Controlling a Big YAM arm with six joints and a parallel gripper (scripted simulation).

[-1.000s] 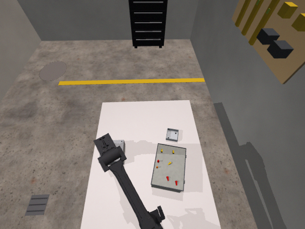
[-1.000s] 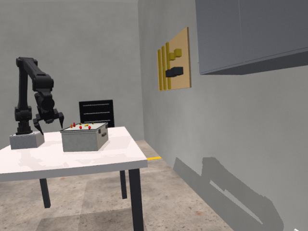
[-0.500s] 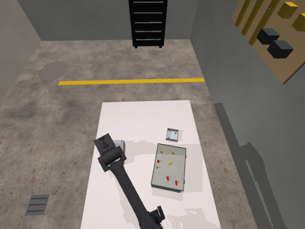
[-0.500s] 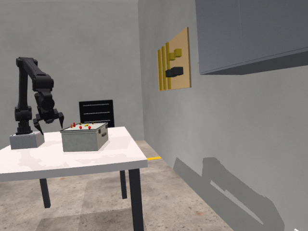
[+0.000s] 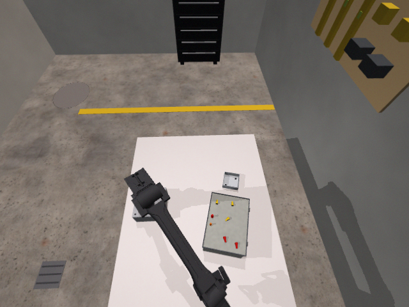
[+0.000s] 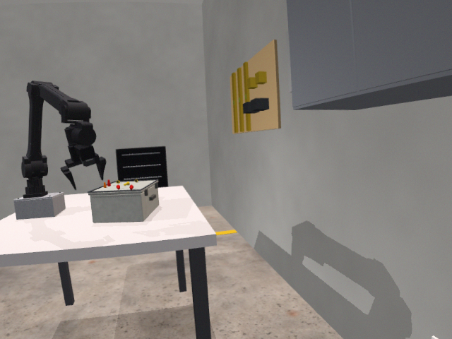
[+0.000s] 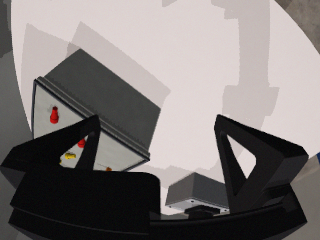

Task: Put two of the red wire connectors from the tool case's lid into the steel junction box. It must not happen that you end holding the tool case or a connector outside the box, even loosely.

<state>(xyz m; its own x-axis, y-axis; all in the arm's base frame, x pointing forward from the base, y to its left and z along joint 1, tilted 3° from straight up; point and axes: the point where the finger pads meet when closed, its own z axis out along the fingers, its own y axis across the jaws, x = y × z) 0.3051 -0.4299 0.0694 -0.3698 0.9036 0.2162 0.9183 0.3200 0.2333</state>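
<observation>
The orange connector is 4 cm ahead of my hand, 24 cm to the left of it and 5 cm below it. Round my hand: grey tool case (13 cm ahead, 25 cm to the left, 9 cm below).
</observation>
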